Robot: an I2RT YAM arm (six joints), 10 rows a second.
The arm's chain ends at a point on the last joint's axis. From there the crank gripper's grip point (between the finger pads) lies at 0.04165 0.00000 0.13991 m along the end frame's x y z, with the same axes.
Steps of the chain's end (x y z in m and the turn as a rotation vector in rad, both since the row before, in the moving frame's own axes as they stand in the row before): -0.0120 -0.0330 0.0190 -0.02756 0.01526 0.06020; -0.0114 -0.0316 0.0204 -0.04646 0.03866 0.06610; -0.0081 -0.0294 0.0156 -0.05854 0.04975 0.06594; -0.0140 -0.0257 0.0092 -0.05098 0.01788 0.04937; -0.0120 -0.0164 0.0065 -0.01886 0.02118 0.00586; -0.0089 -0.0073 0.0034 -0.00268 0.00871 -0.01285; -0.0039 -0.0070 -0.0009 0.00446 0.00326 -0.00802
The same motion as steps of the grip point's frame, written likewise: -0.0101 -0.0266 0.0183 -0.02756 0.01526 0.06020; -0.0063 -0.0222 0.0185 -0.04646 0.03866 0.06610; -0.0016 -0.0183 0.0130 -0.05854 0.04975 0.06594; -0.0117 -0.0165 0.0082 -0.05098 0.01788 0.04937; -0.0091 -0.0135 0.0056 -0.01886 0.02118 0.00586; -0.0077 -0.0075 0.0030 -0.00268 0.00871 -0.01285; -0.0034 -0.0080 -0.0010 0.00446 0.00326 -0.00802
